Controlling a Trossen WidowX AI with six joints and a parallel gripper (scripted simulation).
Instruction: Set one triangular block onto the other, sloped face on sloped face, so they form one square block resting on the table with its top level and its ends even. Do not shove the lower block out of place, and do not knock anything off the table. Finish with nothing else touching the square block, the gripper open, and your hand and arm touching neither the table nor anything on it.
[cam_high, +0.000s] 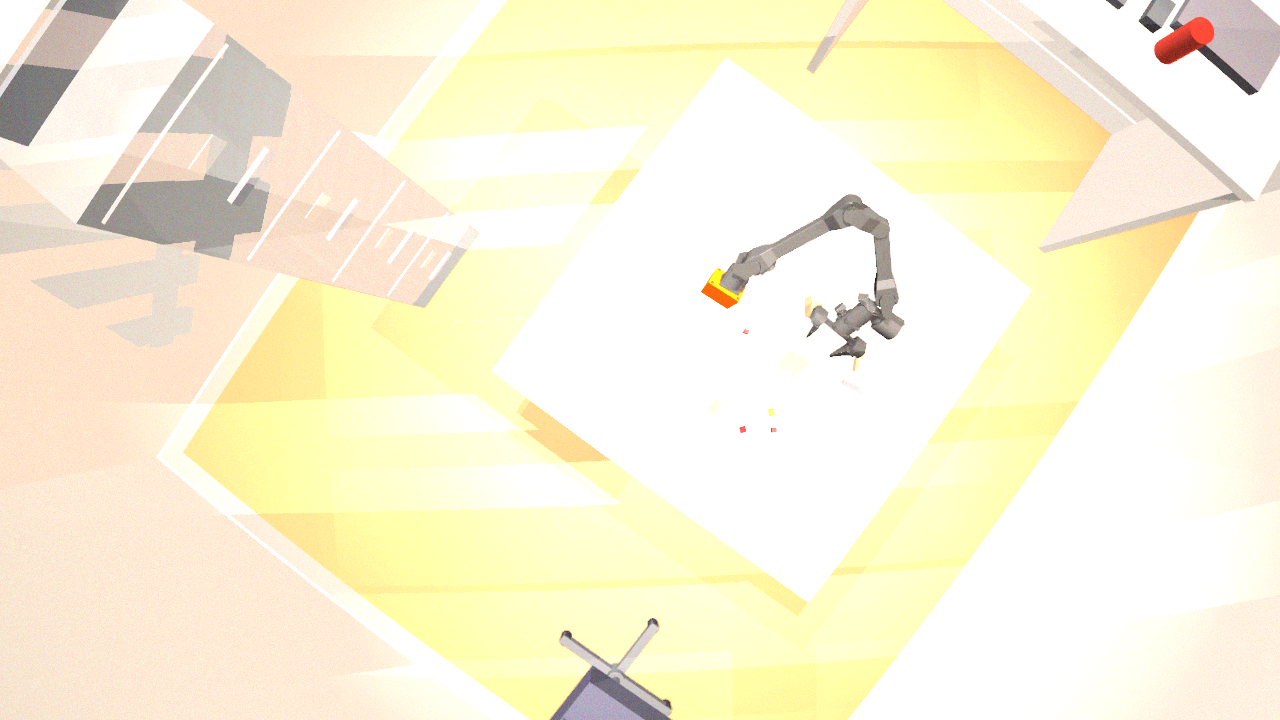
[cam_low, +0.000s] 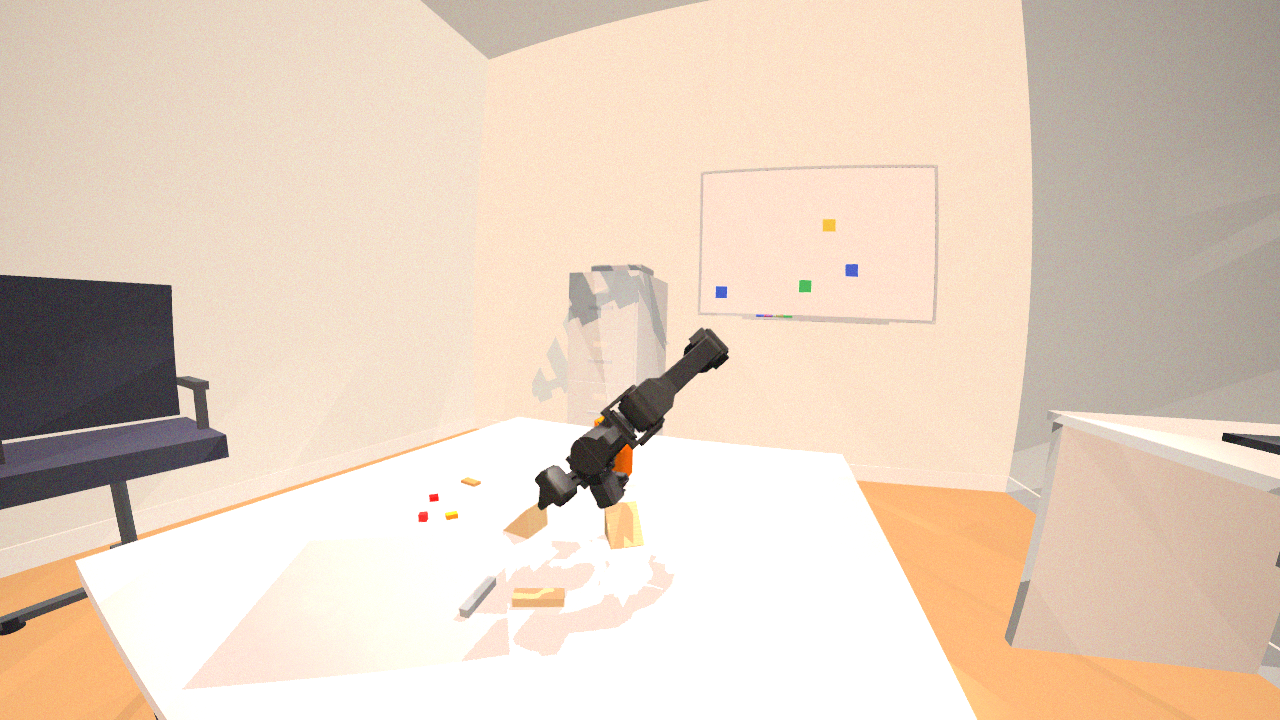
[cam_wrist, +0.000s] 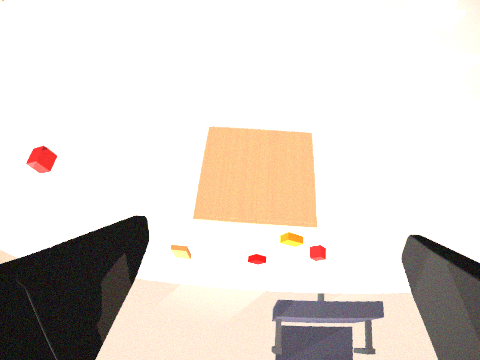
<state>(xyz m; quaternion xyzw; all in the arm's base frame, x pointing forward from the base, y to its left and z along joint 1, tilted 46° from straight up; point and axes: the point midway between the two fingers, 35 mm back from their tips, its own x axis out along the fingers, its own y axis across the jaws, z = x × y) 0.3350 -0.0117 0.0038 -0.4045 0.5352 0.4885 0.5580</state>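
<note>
My gripper tip is now 2 cm past the triangular block, 6 cm to the left of it and 7 cm above it. From my gripper tip the other things lie so: thin grey bar: 20 cm ahead, 4 cm to the right, 8 cm below; then flat tan slab: 17 cm ahead, 4 cm to the left, 8 cm below.
</note>
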